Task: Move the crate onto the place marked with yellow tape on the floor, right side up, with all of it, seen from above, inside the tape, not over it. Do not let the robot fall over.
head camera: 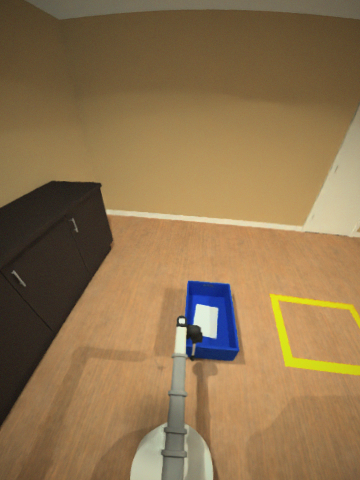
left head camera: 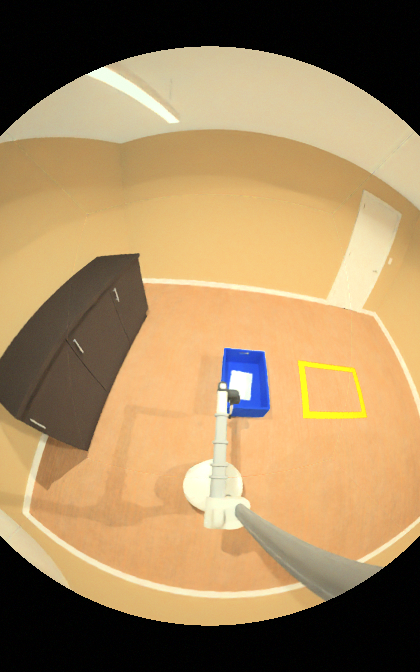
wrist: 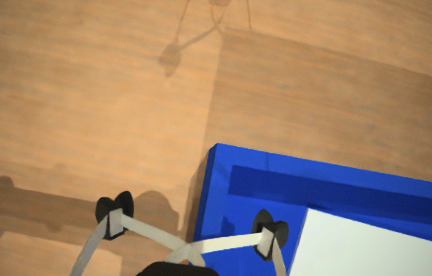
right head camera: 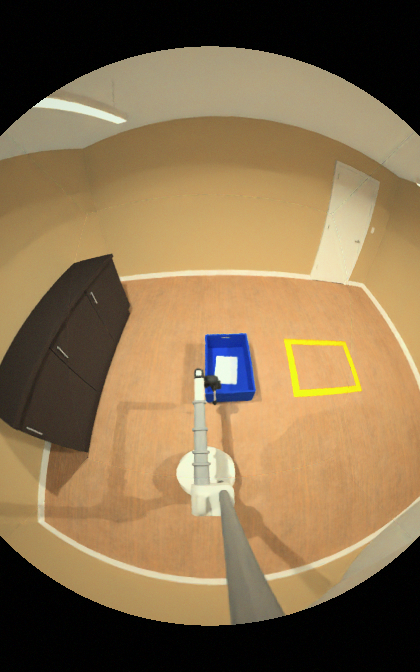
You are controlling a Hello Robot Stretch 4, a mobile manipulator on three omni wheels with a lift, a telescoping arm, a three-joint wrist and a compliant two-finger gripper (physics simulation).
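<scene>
The blue crate stands upright on the floor, open side up, with a white sheet on its bottom. My gripper is open and empty, above the crate's near left corner. In the wrist view one fingertip appears over the crate's inside and the other over the floor outside, with the near wall between them; their exact height is hard to tell. The yellow tape outline lies right of the crate, apart from it.
A dark cabinet stands along the left wall. A white door is at the back right. My white base is on the near side of the crate.
</scene>
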